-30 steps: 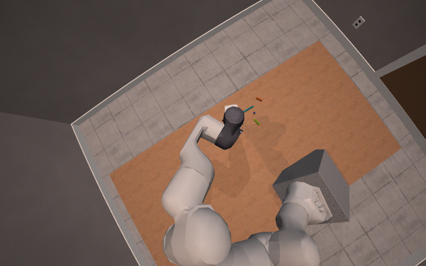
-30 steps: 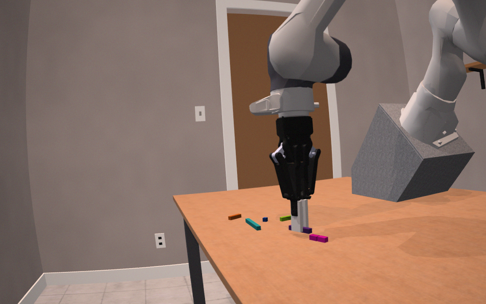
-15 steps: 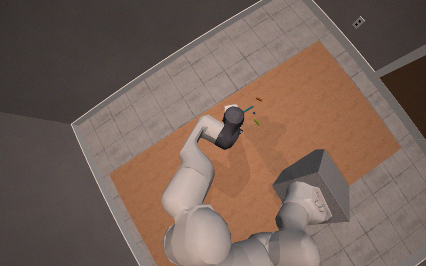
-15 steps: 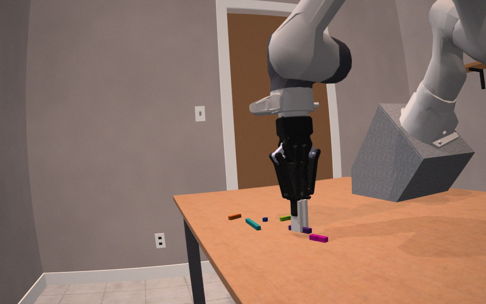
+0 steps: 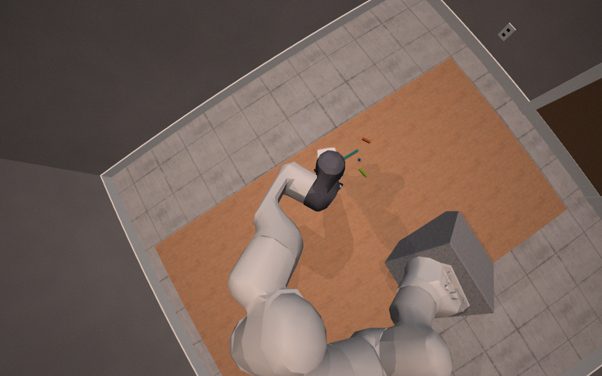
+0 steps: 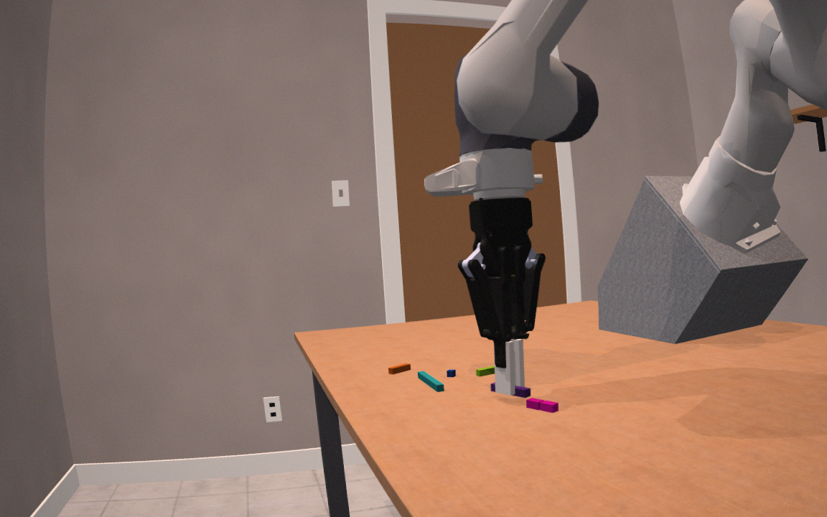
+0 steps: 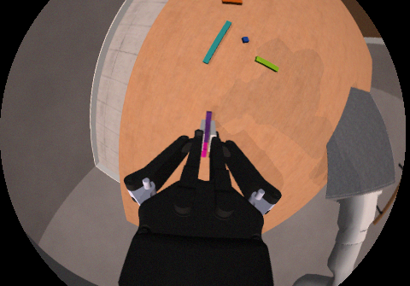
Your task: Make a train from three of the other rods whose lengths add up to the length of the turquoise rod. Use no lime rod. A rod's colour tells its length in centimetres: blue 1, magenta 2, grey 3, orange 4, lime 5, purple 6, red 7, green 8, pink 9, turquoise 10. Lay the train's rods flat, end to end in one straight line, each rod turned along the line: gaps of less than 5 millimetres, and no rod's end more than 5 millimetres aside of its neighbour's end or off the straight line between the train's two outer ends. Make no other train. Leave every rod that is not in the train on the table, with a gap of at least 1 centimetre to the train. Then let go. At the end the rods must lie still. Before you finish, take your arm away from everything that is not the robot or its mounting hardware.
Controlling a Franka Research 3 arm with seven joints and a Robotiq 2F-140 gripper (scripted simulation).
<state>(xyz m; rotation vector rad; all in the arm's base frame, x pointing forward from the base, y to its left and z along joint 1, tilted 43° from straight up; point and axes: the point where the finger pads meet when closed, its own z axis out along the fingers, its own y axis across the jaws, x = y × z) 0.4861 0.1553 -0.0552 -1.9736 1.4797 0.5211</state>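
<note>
My hand is 30 mm above the purple rod. From my hand the other things lie so: lime rod: 160 mm to the right, 50 mm behind, 40 mm below; then blue cube: 190 mm to the right, 40 mm below; then turquoise rod: 160 mm to the right, 50 mm ahead, 40 mm below.
</note>
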